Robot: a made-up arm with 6 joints. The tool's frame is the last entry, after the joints.
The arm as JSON. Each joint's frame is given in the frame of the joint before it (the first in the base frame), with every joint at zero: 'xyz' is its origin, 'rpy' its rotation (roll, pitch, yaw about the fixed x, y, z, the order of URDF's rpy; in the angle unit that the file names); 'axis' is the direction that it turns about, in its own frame. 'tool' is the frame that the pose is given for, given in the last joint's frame.
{
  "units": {
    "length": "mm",
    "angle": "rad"
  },
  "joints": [
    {
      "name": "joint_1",
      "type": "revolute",
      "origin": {
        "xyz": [
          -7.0,
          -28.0,
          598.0
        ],
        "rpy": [
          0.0,
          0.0,
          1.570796
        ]
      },
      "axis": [
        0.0,
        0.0,
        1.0
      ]
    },
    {
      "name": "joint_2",
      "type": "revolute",
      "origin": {
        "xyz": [
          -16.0,
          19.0,
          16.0
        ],
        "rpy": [
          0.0,
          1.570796,
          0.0
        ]
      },
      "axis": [
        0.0,
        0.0,
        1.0
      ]
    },
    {
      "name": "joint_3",
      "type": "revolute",
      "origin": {
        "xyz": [
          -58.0,
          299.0,
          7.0
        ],
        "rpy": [
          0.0,
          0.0,
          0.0
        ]
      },
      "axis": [
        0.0,
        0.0,
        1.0
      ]
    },
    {
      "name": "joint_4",
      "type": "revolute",
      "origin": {
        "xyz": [
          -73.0,
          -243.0,
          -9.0
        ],
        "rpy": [
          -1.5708,
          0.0,
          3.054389
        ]
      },
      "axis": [
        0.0,
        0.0,
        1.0
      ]
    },
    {
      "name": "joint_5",
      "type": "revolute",
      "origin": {
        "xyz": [
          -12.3,
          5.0,
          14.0
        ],
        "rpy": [
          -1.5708,
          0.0,
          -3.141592
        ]
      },
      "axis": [
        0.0,
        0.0,
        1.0
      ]
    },
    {
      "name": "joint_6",
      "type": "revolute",
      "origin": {
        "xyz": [
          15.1,
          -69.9,
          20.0
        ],
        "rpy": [
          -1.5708,
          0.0,
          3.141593
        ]
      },
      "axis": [
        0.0,
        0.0,
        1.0
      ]
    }
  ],
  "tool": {
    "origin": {
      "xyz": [
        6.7,
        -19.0,
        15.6
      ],
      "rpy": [
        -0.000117,
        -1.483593,
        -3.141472
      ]
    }
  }
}
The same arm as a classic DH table. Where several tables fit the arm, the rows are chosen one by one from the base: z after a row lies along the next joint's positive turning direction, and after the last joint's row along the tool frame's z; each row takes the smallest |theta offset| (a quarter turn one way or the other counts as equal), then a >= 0, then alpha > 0; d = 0 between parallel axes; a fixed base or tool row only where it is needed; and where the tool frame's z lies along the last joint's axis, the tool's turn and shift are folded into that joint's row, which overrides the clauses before.
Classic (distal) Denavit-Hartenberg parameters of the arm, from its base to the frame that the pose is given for. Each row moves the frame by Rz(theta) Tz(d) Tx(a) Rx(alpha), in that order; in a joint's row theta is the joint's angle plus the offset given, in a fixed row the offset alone. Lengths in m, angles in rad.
base (fixed): d 0  theta_offset 1.3258  a -0.0289  alpha 0
joint_1: d 0.614  theta_offset -1.3258  a -0.019  alpha -1.5708
joint_2: d 0  theta_offset 0.1916  a -0.3046  alpha 0
joint_3: d -0.018  theta_offset 1.292  a -0.0516  alpha 1.5708
joint_4: d 0.2624  theta_offset 0  a 0.0123  alpha -1.5708
joint_5: d 0.015  theta_offset 0  a 0.0151  alpha 1.5708
joint_6: d 0.0849  theta_offset 1.5708  a 0.019  alpha -1.4836
tool (fixed): d 0.0067  theta_offset -1.5708  a 0  alpha 0

